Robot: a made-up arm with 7 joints. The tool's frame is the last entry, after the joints. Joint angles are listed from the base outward.
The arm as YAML. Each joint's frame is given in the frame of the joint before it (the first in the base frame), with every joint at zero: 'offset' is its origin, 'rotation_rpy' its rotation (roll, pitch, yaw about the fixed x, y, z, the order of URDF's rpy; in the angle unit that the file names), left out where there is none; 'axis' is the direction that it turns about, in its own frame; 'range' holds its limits. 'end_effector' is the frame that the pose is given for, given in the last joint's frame.
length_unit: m
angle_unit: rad
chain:
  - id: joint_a
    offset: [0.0, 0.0, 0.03]
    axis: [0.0, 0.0, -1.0]
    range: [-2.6, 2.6]
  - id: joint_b
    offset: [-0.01, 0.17, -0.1]
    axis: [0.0, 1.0, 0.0]
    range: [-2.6, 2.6]
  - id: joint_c
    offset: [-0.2, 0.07, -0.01]
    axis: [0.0, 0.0, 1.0]
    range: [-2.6, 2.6]
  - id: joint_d
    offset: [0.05, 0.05, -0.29]
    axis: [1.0, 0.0, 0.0]
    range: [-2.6, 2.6]
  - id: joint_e
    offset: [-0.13, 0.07, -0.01]
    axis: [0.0, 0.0, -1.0]
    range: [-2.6, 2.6]
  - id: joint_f
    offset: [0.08, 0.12, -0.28]
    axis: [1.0, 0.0, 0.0]
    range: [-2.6, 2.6]
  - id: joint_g
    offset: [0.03, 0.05, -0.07]
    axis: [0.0, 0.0, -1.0]
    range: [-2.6, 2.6]
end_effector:
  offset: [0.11, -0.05, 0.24]
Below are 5 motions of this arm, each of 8 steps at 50 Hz.
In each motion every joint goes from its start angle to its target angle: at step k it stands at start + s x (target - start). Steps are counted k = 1, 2, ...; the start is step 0. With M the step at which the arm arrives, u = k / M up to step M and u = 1 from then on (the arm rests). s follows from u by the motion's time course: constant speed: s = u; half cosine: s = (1 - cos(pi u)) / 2; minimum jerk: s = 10 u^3 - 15 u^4 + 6 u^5.
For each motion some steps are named. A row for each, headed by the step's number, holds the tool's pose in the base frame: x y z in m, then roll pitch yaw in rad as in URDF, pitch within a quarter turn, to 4 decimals.
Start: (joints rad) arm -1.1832 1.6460 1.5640 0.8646 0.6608 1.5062 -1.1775
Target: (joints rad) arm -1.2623 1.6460 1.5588 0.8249 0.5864 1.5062 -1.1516
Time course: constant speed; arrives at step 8
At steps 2, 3, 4, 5, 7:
2: -0.4355 -0.3084 0.2705 3.0723 1.0169 1.9075
3: -0.4339 -0.3117 0.2706 3.0784 1.0101 1.9170
4: -0.4322 -0.3151 0.2707 3.0845 1.0033 1.9265
5: -0.4305 -0.3185 0.2708 3.0906 0.9964 1.9359
7: -0.4270 -0.3252 0.2710 3.1027 0.9824 1.9548

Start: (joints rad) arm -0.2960 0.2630 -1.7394 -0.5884 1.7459 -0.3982 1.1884
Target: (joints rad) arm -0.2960 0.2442 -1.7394 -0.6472 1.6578 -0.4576 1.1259
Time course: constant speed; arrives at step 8
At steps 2, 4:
2: -0.4007 0.1118 -0.3487 0.7662 -0.4068 1.5797
4: -0.3991 0.1071 -0.3486 0.7735 -0.4436 1.5895

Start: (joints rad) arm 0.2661 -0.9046 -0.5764 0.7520 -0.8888 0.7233 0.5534
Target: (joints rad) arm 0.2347 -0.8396 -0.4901 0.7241 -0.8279 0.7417 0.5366
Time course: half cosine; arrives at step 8
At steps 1, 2, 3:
1: 0.3669 0.3977 -0.2487 1.3126 -0.9282 -0.2737
2: 0.3648 0.4003 -0.2528 1.3062 -0.9172 -0.2603
3: 0.3614 0.4042 -0.2590 1.2973 -0.9008 -0.2408

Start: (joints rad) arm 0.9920 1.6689 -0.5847 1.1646 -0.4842 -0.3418 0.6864
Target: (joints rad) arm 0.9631 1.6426 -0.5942 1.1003 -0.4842 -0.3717 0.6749
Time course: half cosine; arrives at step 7
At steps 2, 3, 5, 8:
2: 0.3093 0.3440 -0.0069 -0.8962 0.7035 -2.7211
3: 0.3081 0.3488 -0.0091 -0.8994 0.7017 -2.7001
5: 0.3054 0.3591 -0.0138 -0.9063 0.6980 -2.6561
8: 0.3041 0.3637 -0.0159 -0.9094 0.6963 -2.6366

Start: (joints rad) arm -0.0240 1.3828 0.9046 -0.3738 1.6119 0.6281 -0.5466
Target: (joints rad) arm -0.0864 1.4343 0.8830 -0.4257 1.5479 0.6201 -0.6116
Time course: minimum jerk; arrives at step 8
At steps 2, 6, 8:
2: -0.3719 0.1285 -0.0374 0.1639 0.7249 -0.1258
6: -0.3669 0.1254 -0.0278 0.2324 0.7412 0.0566
8: -0.3664 0.1252 -0.0265 0.2419 0.7431 0.0808

